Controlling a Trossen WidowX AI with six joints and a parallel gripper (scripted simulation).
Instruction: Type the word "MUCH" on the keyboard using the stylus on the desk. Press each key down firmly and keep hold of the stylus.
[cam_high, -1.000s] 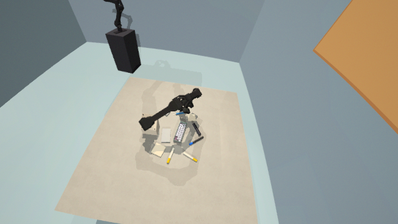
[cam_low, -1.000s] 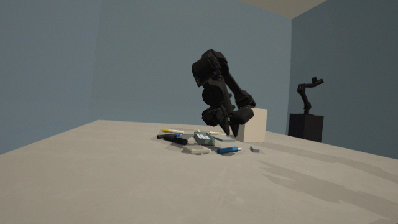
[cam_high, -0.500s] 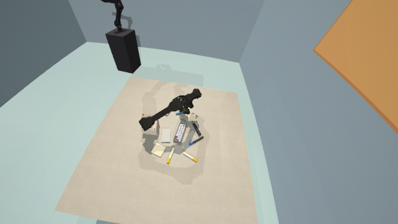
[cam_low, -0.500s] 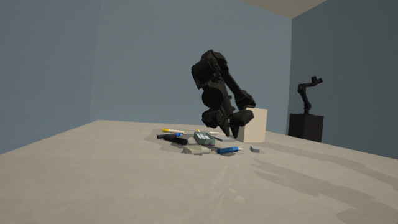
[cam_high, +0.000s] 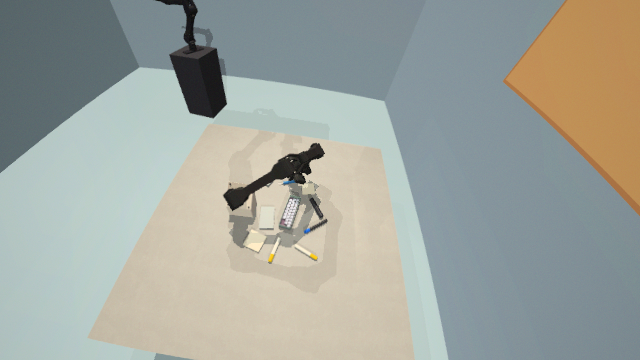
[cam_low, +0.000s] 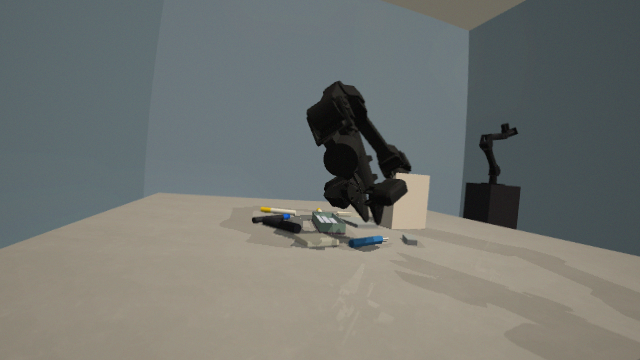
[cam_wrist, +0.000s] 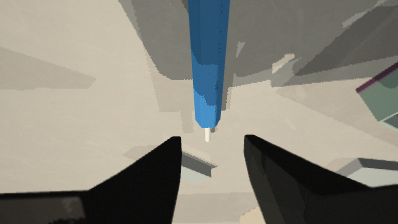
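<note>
Right now the blue hexagonal stylus is 4 cm below my gripper tip, 2 cm behind it and 1 cm to the right of it. Also, from my gripper tip: black cylinder 19 cm ahead, 12 cm to the right, 4 cm below; notepad 12 cm ahead, 4 cm below, 1 cm to the right; small grey block 11 cm behind, 4 cm below, 3 cm to the right.
</note>
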